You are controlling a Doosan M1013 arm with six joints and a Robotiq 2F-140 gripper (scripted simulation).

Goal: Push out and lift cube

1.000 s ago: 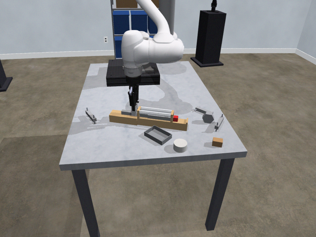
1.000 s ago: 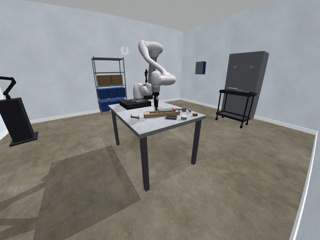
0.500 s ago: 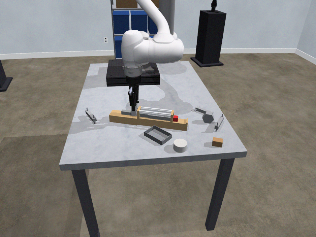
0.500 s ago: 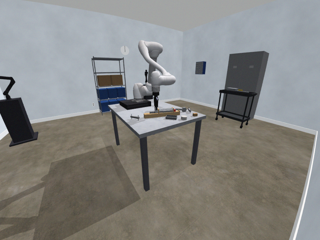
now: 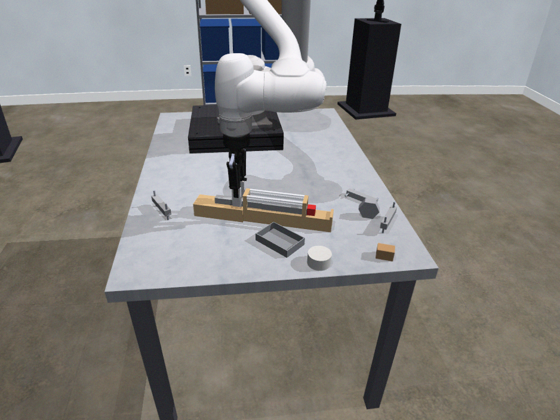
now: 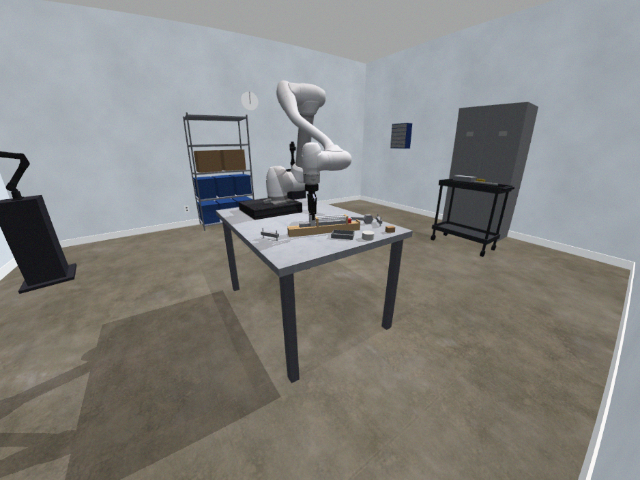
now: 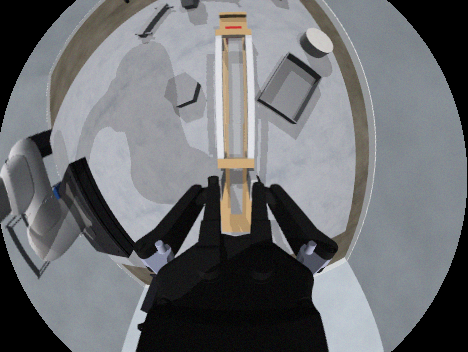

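My hand is 3 cm above the grey push rod. Round my hand: grey tray: 16 cm ahead, 9 cm to the left, 8 cm below; tan wooden channel: 10 cm to the left, 5 cm ahead, 3 cm below; red cube: 20 cm to the left, 10 cm ahead, 3 cm below.
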